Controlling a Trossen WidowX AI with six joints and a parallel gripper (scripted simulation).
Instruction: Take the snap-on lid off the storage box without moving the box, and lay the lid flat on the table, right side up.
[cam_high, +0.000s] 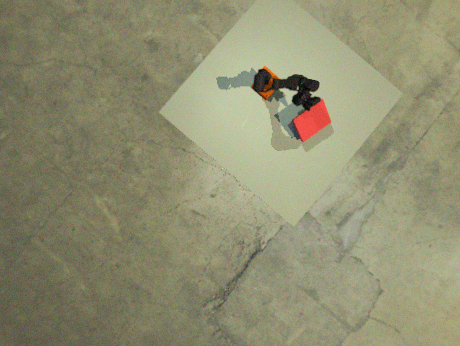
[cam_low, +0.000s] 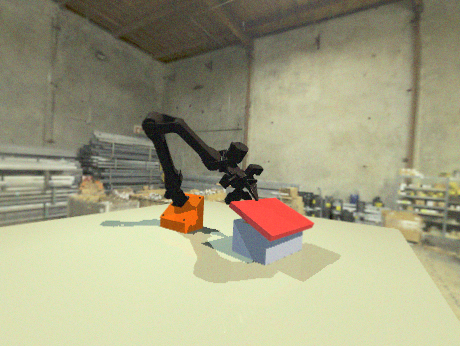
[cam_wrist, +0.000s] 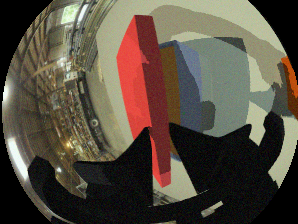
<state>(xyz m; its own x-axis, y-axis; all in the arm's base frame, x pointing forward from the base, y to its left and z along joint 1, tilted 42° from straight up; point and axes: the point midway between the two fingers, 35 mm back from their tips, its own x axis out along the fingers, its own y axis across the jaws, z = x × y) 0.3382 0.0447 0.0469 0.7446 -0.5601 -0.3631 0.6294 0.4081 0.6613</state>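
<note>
Right now my gripper tip is 70 mm short of the red lid, 30 mm above it and 10 mm to the left of it. From my gripper tip the other things lie so: storage box (100 mm below, 60 mm ahead, 10 mm to the right).
</note>
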